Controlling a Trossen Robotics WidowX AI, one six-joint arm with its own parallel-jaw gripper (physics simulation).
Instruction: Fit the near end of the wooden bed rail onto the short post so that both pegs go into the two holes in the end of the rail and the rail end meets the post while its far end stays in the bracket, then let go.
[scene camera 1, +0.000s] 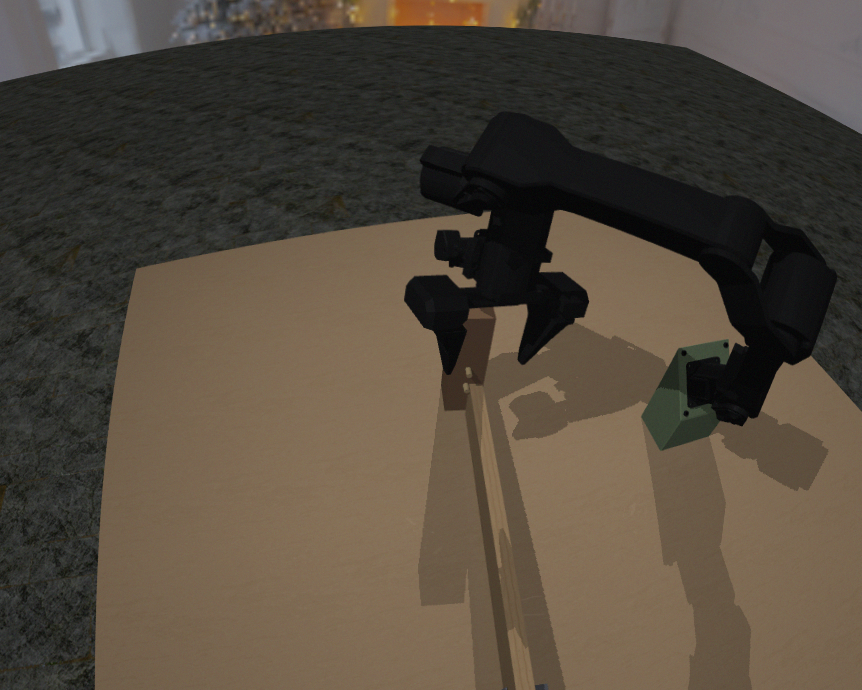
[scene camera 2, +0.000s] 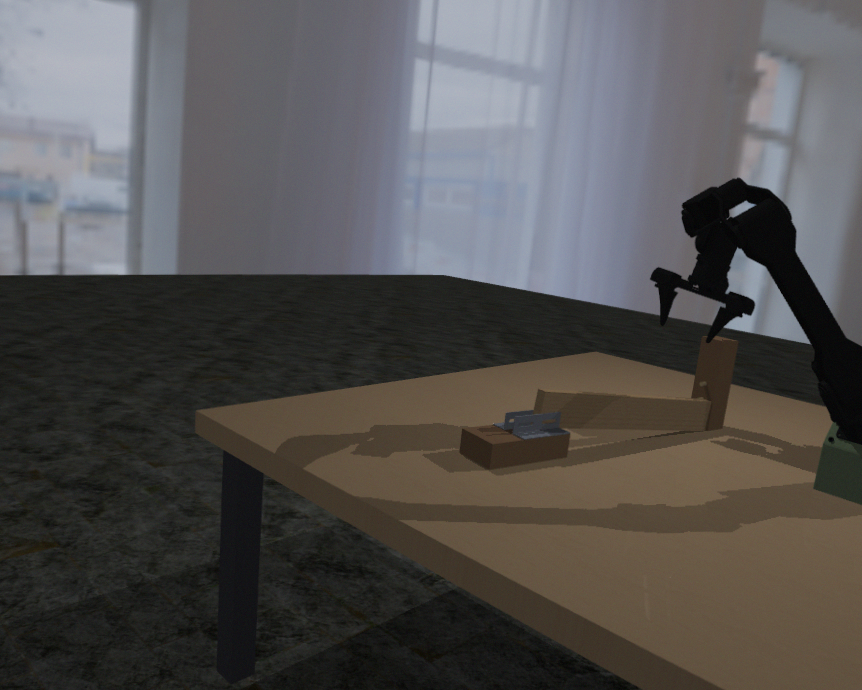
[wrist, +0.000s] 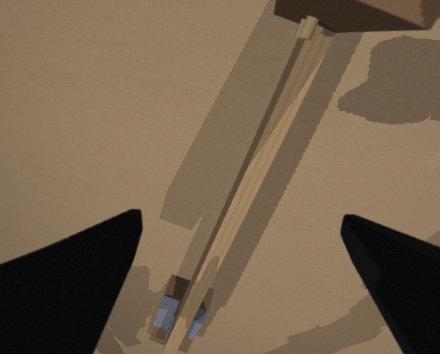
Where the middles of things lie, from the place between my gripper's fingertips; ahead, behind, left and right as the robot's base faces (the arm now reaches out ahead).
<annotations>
Now: the wooden bed rail (scene camera 2: 579, 410) 10 mm ahead of my hand, 130 mm to the left of it and 140 mm below it. Round my hand: metal bracket (scene camera 2: 522, 428) (50 mm ahead, 360 mm to the left, 140 mm below); then short wooden post (scene camera 1: 480, 324) (20 mm behind, 110 mm to the right, 100 mm below).
</annotations>
